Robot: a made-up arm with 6 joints. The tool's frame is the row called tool. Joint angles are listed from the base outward.
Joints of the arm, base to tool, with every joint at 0 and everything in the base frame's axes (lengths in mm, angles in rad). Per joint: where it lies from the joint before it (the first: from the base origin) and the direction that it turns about. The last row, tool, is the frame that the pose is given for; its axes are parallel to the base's.
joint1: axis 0 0 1 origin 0 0 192
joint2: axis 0 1 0 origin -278 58 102
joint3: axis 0 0 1 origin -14 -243 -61
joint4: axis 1 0 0 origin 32 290 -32
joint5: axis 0 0 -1 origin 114 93 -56
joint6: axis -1 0 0 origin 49 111 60
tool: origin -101 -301 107
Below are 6 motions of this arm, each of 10 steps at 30 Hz.
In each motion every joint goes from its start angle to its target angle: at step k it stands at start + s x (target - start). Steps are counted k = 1, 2, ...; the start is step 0. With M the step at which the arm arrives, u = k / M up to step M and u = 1 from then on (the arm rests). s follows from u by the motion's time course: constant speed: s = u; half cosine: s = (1 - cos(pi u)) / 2; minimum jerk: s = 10 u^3 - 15 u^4 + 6 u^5.
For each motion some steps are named. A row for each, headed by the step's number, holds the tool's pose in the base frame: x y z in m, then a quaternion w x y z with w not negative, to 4 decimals.
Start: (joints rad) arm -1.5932 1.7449 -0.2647 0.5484 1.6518 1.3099
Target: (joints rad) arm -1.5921 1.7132 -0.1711 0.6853 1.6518 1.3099
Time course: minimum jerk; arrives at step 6
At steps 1, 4, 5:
1: -0.0307 0.0865 -0.0678 0.2193 -0.2409 -0.9433 0.0638
4: -0.0420 0.0829 -0.0439 0.1918 -0.2992 -0.9323 0.0680
5: -0.0447 0.0828 -0.0388 0.1853 -0.3124 -0.9292 0.0684

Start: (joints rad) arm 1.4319 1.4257 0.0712 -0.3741 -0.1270 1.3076
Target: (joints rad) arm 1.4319 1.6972 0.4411 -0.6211 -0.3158 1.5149
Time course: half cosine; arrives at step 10
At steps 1, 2, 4, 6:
1: -0.4525 -0.0919 0.2985 0.0407 -0.6363 -0.0401 0.7693
2: -0.4610 -0.1006 0.3145 0.0226 -0.6212 -0.0456 0.7820
4: -0.4834 -0.1287 0.3767 0.0367 0.5629 0.0655 -0.8231
6: -0.4939 -0.1560 0.4638 0.0990 0.4808 0.0916 -0.8664

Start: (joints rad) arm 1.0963 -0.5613 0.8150 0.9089 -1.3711 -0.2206
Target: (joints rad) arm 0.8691 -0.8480 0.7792 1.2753 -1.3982 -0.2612
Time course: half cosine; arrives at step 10
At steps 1, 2, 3, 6, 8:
1: -0.3103 -0.0823 0.2547 0.1792 -0.2611 -0.0023 -0.9485
2: -0.3107 -0.0751 0.2556 0.1776 -0.2664 0.0032 -0.9473
3: -0.3112 -0.0640 0.2573 0.1756 -0.2743 0.0119 -0.9454
6: -0.3106 -0.0205 0.2660 0.1719 -0.3015 0.0474 -0.9367
8: -0.3088 0.0026 0.2723 0.1729 -0.3134 0.0669 -0.9314

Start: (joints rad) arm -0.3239 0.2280 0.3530 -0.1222 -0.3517 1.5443
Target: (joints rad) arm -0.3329 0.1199 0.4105 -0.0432 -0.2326 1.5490
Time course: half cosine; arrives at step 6
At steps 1, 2, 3, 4, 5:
1: -0.2868 0.5014 0.5137 0.6966 -0.6834 -0.0588 0.2106
2: -0.2916 0.5020 0.5150 0.6992 -0.6842 -0.0610 0.1982
3: -0.2982 0.5027 0.5165 0.7028 -0.6849 -0.0640 0.1815
4: -0.3048 0.5033 0.5178 0.7062 -0.6852 -0.0669 0.1652
5: -0.3097 0.5037 0.5186 0.7087 -0.6851 -0.0689 0.1535

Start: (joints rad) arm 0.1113 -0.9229 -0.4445 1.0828 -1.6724 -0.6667
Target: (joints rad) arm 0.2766 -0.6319 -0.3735 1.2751 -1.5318 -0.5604
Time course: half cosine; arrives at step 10
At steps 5, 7, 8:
5: 0.0947 0.0493 0.5553 0.3347 0.2795 -0.4732 0.7654
7: 0.1059 0.0550 0.5167 0.3237 0.3416 -0.4610 0.7523
8: 0.1093 0.0573 0.5017 0.3202 0.3648 -0.4553 0.7464

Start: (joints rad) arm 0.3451 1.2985 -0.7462 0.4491 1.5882 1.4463
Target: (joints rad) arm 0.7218 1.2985 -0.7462 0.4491 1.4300 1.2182
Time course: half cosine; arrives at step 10
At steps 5, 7, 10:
5: 0.1552 -0.1027 -0.0130 0.1146 -0.6483 0.6121 -0.4381
7: 0.1534 -0.0707 0.0030 0.1769 -0.6820 0.5615 -0.4339
10: 0.1484 -0.0506 0.0143 0.2206 -0.7022 0.5251 -0.4272

